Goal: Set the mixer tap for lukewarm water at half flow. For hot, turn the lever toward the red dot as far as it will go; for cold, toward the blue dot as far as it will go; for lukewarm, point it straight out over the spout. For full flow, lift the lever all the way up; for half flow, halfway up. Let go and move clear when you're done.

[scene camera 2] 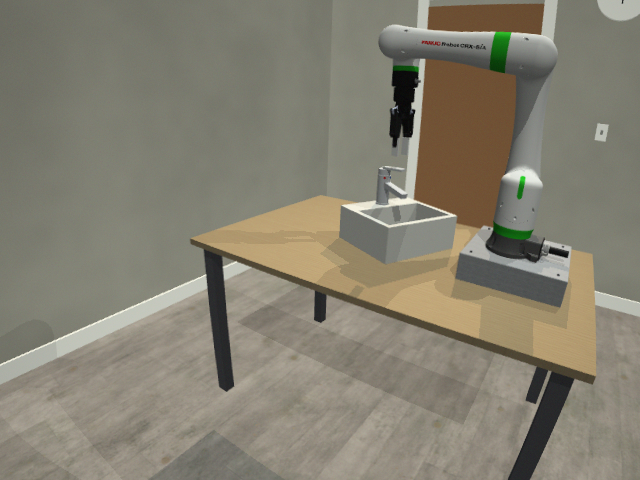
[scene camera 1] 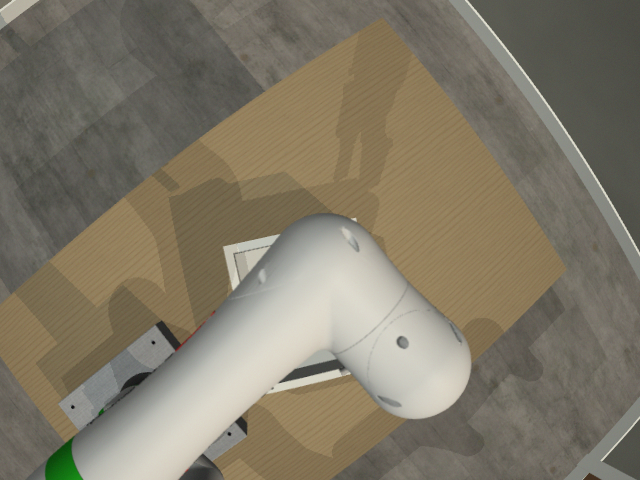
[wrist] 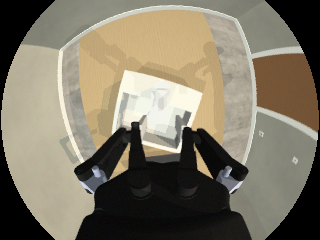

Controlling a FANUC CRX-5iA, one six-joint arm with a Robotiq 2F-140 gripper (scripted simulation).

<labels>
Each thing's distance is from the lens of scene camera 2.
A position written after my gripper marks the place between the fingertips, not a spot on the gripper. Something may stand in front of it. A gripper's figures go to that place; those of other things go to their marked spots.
my gripper (scene camera 2: 399, 155): 1.47 m
white basin (scene camera 2: 388, 243): 1.28 m
</labels>
